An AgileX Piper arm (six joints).
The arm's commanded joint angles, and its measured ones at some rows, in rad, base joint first. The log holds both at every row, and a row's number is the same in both.
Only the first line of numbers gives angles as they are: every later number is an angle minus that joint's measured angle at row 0.
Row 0, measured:
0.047 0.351 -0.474 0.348 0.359 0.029
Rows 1 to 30, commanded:
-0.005 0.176 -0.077 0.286 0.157 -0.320
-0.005 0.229 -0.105 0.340 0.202 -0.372
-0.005 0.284 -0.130 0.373 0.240 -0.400
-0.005 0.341 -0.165 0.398 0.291 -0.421
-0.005 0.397 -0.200 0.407 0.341 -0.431
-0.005 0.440 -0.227 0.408 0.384 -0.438
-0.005 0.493 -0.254 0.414 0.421 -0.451
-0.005 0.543 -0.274 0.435 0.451 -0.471
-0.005 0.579 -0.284 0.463 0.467 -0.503
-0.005 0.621 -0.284 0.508 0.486 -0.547
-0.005 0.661 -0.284 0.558 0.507 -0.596
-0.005 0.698 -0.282 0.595 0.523 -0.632
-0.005 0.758 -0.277 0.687 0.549 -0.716
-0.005 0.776 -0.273 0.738 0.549 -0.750
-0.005 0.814 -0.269 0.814 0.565 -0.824
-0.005 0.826 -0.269 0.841 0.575 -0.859
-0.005 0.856 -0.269 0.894 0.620 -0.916
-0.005 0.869 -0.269 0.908 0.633 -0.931
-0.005 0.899 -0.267 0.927 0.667 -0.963
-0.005 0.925 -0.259 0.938 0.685 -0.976
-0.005 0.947 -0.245 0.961 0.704 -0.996
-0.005 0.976 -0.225 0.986 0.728 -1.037
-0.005 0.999 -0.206 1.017 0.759 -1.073
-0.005 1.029 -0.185 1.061 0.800 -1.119
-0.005 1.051 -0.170 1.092 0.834 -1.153
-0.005 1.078 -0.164 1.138 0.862 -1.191
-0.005 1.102 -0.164 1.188 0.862 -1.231
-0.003 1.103 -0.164 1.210 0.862 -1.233
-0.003 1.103 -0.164 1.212 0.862 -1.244
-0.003 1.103 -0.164 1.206 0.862 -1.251
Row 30, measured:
0.000 1.098 -0.167 1.175 0.843 -1.203
